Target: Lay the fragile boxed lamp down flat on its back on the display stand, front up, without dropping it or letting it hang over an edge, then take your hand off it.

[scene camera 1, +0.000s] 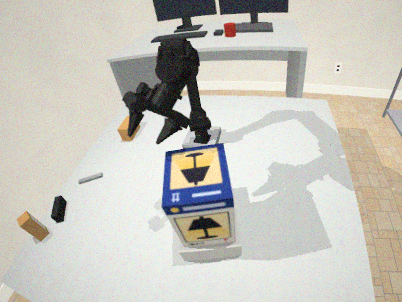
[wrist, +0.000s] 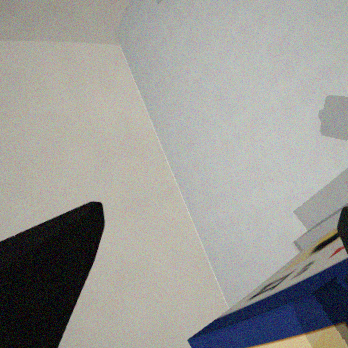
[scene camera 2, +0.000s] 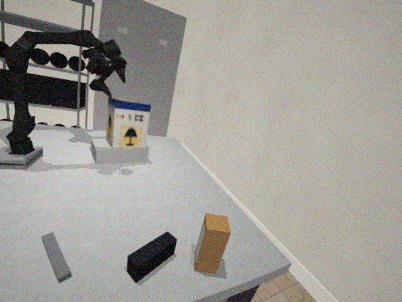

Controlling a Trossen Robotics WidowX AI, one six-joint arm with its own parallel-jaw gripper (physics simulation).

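Places are measured from the arm's base along level axes (x ahead, y left, z up), in millimetres.
Pixels of known places: gripper, fingertip midpoint: (scene camera 1: 143, 140) (wrist: 222, 216) (scene camera 2: 117, 90); arm's base, link origin: (scene camera 1: 202, 138) (scene camera 2: 22, 151).
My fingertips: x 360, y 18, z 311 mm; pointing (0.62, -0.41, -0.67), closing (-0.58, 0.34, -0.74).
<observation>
Ahead of a thing's pixels: the offset from my fingertips to its top centre. Level surfaces: height alone.
The boxed lamp (scene camera 1: 198, 192) (scene camera 2: 128, 125) (wrist: 280, 310) rests on the low grey display stand (scene camera 1: 210, 254) (scene camera 2: 120, 155). Its blue-bordered face with a lamp picture points up; white sides carry smaller, upright lamp pictures. No overhang is plain in the scene views, but the box hides much of the stand's top. My gripper (scene camera 1: 145, 138) (scene camera 2: 117, 88) (wrist: 222, 216) is open and empty, its fingers wide apart. It hangs above the box's top level, off to one side in scene camera 1. In the wrist view the box's blue edge shows at lower right, near one finger.
On the white table {dz -351 mm} (scene camera 1: 125, 240) (scene camera 2: 30, 200) lie a grey bar {dx -27, dy -479, dz -339 mm} (scene camera 1: 90, 178) (scene camera 2: 56, 256) and a black block {dx +180, dy -503, dz -301 mm} (scene camera 1: 59, 209) (scene camera 2: 151, 256). An orange block {dx +307, dy -518, dz -221 mm} (scene camera 1: 33, 226) (scene camera 2: 212, 243) stands near the table corner. Another orange block (scene camera 1: 129, 129) is behind the gripper.
</observation>
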